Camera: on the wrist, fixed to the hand. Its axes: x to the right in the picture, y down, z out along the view.
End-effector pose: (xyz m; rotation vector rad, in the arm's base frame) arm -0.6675 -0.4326 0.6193 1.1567 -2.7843 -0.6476
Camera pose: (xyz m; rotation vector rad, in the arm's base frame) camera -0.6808 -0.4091 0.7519 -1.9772 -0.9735 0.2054
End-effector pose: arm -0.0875 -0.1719 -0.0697 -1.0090 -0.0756 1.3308
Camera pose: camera -0.0893 -0.2578 -0.1742 0.5435 -1.3828 -1.3330
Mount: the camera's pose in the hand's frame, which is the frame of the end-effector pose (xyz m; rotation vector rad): -0.0206 0.0767 -0.1095 -0.1018 0.7793 2.9362
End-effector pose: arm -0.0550 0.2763 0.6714 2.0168 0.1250 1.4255
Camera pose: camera -0.1804 0.2573 0.7185 0.1577 1.6359 -1.3166
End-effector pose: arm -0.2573 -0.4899 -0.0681 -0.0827 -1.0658 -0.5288
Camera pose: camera -0.1415 -0.4497 -0.1254 -1.1335 0.5847 1.9110
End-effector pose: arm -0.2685 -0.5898 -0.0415 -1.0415 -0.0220 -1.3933
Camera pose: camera -0.2724 -0.6525 -0.1613 0.2366 1.4461 1.0930
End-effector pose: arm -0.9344 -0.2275 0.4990 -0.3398 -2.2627 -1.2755
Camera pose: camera -0.8483 -0.2795 0.5894 -1.5729 0.3601 0.3709
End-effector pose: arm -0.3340 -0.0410 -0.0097 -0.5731 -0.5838 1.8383
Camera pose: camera -0.3125 -0.0708 -0.1399 1.0494 -0.7479 -1.0983
